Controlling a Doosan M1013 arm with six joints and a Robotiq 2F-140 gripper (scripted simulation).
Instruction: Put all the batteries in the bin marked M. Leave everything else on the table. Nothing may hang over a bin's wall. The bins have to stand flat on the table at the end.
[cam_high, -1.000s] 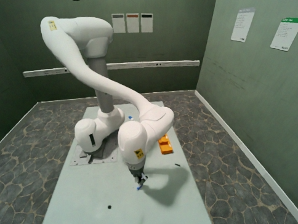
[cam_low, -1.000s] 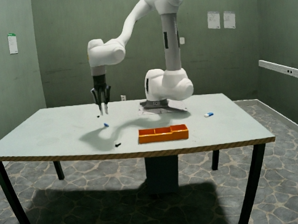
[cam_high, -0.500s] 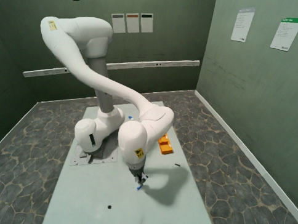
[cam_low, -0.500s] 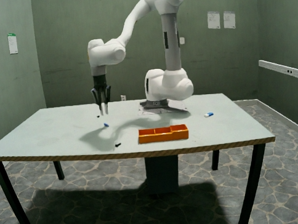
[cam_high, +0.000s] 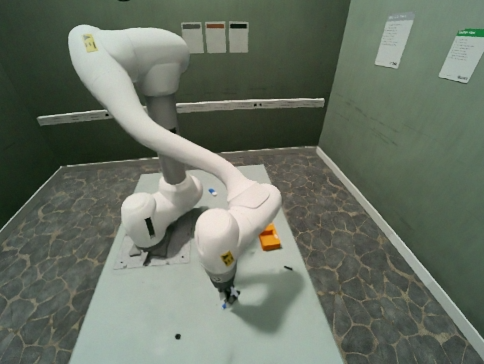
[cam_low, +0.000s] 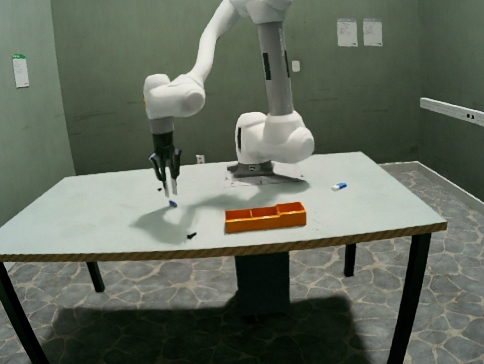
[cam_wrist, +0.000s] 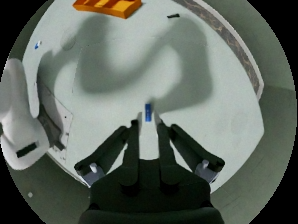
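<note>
Right now my hand is 36 cm to the right of the orange bin, 19 cm short of it and 5 cm above it. Also, from my hand: black dot-like piece: 17 cm behind, 11 cm to the right, 7 cm below; white object: 64 cm to the left, 10 cm behind, 6 cm below.
</note>
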